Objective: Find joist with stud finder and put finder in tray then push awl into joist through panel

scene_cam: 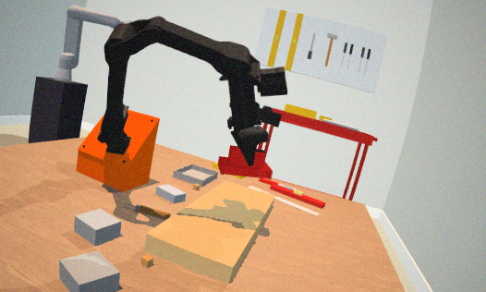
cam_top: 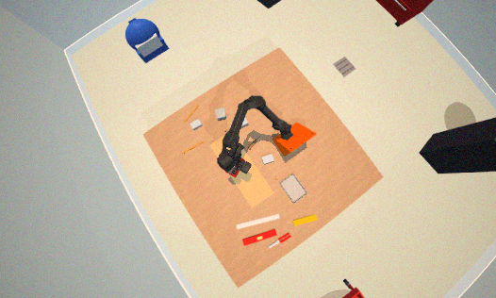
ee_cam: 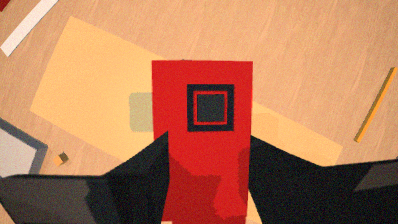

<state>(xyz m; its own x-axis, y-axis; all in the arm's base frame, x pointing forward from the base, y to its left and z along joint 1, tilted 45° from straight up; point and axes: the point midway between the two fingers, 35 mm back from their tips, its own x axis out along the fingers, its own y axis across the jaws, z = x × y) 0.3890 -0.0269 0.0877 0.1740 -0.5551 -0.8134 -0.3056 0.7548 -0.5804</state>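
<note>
The grey tray lies 20 cm behind my gripper tip, 36 cm to the left of it and 17 cm below it. From my gripper tip the other things lie so: white strip 13 cm ahead, 37 cm to the left, 18 cm below; then awl 23 cm behind, 5 cm to the right, 17 cm below; then stud finder 1 cm ahead, 2 cm above.
</note>
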